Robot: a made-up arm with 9 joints.
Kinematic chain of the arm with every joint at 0, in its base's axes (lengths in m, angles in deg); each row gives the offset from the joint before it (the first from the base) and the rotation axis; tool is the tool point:
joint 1: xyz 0 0 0.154 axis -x
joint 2: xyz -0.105 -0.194 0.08 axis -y
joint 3: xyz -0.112 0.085 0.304 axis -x
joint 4: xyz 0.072 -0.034 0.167 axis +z
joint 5: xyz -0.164 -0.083 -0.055 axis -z
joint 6: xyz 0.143 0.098 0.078 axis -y
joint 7: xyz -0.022 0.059 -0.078 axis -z
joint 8: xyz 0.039 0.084 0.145 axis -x
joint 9: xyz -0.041 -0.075 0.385 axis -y
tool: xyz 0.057 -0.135 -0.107
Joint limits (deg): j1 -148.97..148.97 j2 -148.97..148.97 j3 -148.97..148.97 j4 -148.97..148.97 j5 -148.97..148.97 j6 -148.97..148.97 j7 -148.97..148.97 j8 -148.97..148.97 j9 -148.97..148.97
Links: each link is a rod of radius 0.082 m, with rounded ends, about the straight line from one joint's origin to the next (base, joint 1, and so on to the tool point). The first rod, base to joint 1, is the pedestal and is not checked.
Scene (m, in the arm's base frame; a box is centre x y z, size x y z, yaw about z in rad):
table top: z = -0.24
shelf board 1: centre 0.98 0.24 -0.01 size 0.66 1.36 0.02 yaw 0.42
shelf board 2: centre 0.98 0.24 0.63 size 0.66 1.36 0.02 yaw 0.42
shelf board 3: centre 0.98 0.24 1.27 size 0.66 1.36 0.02 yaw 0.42
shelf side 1: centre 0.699 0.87 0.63 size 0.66 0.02 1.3 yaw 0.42
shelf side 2: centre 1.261 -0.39 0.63 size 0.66 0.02 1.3 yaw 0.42
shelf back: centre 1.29 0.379 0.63 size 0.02 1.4 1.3 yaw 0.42
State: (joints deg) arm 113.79 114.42 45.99 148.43 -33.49 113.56 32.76 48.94 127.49
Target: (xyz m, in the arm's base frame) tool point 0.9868 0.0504 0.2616
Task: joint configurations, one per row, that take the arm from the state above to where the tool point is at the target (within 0.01 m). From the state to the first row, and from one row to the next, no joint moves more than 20 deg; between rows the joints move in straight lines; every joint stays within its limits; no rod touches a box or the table.
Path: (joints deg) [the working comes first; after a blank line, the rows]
Joints at the target: 95.68 -47.81 45.74 148.97 -72.32 100.04 23.22 77.34 138.16
Straight joint move there: touches shelf side 1.

1: 110.62 94.86 45.82 148.51 -28.66 112.06 30.32 36.22 120.96
2: 107.44 75.31 45.64 148.58 -23.83 110.56 27.88 23.50 114.44
3: 104.27 55.75 45.47 148.66 -19.00 109.06 25.44 10.78 107.91
4: 101.09 36.20 45.29 148.74 -14.16 107.56 23.00 -1.95 101.38
5: 97.92 16.64 45.12 148.82 -9.33 106.05 20.57 -14.67 94.85
6: 94.74 -2.91 44.94 148.89 -4.50 104.55 18.13 -27.39 88.33
7: 91.57 -22.47 44.77 148.97 0.33 103.05 15.69 -40.11 81.80
8: 92.25 -26.69 44.93 148.97 -11.78 102.55 16.94 -20.53 91.19
9: 92.94 -30.91 45.09 148.97 -23.89 102.05 18.20 -0.96 100.59
10: 93.62 -35.14 45.25 148.97 -35.99 101.55 19.45 18.62 109.98
11: 94.31 -39.36 45.41 148.97 -48.10 101.04 20.71 38.19 119.37
12: 94.99 -43.58 45.57 148.97 -60.21 100.54 21.96 57.77 128.77
13: 95.68 -47.81 45.74 148.97 -72.32 100.04 23.22 77.34 138.16

